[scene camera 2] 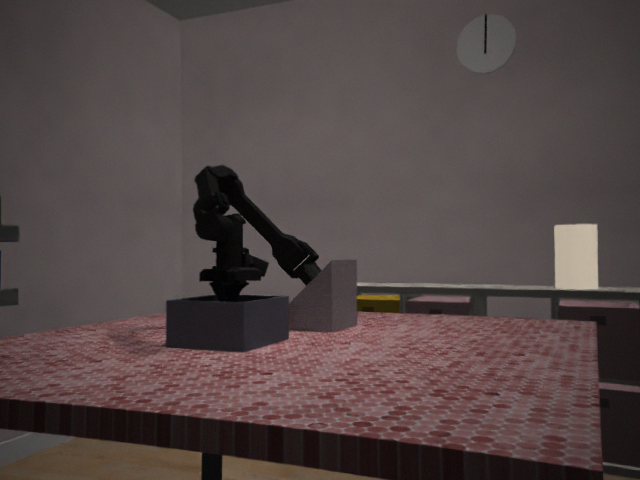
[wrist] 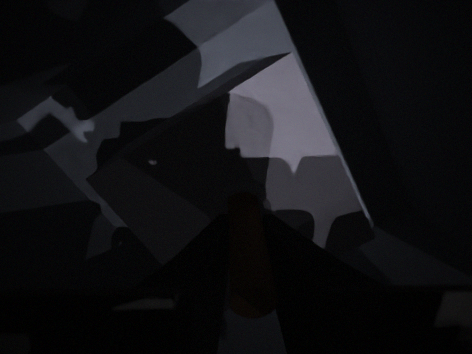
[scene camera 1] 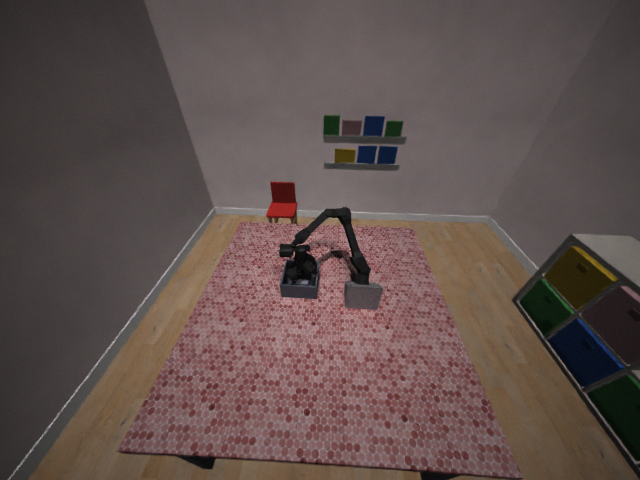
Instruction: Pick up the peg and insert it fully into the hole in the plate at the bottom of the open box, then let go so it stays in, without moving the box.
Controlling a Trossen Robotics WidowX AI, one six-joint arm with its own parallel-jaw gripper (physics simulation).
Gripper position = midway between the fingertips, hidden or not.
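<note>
I see my gripper (scene camera 2: 228, 314). There is a grey box (scene camera 2: 203, 323) here as well, and scene camera 1 shows me that same grey box (scene camera 1: 288, 290). I also see a light plate (wrist: 261, 132), though scene camera 2 does not show the light plate, which is hidden by the grey box.
</note>
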